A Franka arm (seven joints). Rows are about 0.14 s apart.
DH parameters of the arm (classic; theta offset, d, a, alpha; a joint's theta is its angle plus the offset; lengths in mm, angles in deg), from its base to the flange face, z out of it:
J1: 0 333 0 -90
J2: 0 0 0 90
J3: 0 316 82.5 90
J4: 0 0 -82.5 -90
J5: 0 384 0 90
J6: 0 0 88 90
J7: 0 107 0 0
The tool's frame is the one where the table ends.
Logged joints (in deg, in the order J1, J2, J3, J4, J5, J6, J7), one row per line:
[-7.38 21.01 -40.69 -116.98 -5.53 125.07 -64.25]
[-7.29 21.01 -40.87 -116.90 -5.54 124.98 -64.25]
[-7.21 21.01 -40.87 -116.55 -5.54 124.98 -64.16]
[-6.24 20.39 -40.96 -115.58 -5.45 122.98 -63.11]
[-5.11 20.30 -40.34 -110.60 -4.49 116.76 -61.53]
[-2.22 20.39 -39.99 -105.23 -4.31 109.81 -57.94]
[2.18 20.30 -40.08 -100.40 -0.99 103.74 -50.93]
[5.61 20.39 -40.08 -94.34 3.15 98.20 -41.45]
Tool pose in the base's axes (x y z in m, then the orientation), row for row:
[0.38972 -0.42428 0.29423 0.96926 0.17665 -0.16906 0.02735]
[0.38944 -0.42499 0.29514 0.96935 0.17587 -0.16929 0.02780]
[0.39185 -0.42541 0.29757 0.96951 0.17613 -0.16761 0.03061]
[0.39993 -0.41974 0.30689 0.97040 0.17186 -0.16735 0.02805]
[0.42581 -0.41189 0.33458 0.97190 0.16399 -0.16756 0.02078]
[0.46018 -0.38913 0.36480 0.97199 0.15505 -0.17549 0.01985]
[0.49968 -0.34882 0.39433 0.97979 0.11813 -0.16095 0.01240]
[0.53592 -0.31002 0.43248 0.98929 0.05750 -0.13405 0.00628]
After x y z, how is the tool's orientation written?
As a quaternion, x y z w.
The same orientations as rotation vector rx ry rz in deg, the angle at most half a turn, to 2 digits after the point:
[171.49 31.25 -29.91]
[171.46 31.11 -29.94]
[171.19 31.10 -29.60]
[171.62 30.39 -29.60]
[172.67 29.13 -29.77]
[172.78 27.56 -31.20]
[174.98 21.10 -28.74]
[177.36 10.31 -24.03]

